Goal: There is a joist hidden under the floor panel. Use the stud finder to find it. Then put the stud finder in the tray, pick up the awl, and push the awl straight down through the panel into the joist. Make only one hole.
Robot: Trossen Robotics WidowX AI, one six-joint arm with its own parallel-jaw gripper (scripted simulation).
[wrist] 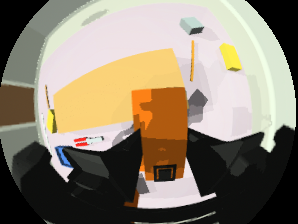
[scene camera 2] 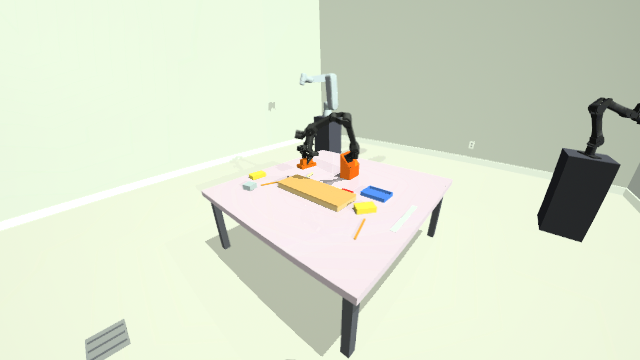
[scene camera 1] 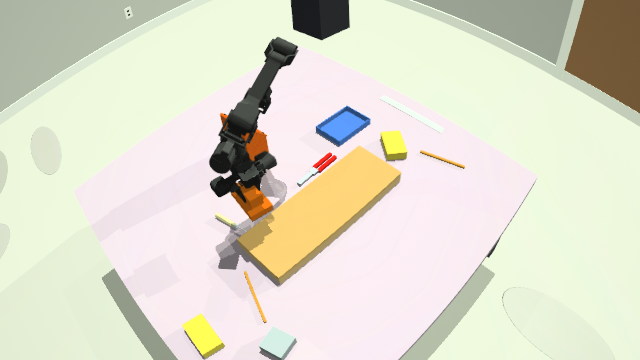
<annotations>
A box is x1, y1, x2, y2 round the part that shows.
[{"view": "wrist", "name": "gripper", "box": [11, 124, 294, 223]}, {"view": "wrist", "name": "orange stud finder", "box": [132, 87, 187, 182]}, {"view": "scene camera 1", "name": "gripper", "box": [210, 149, 276, 202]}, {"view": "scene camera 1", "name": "orange stud finder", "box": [231, 181, 273, 221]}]
</annotations>
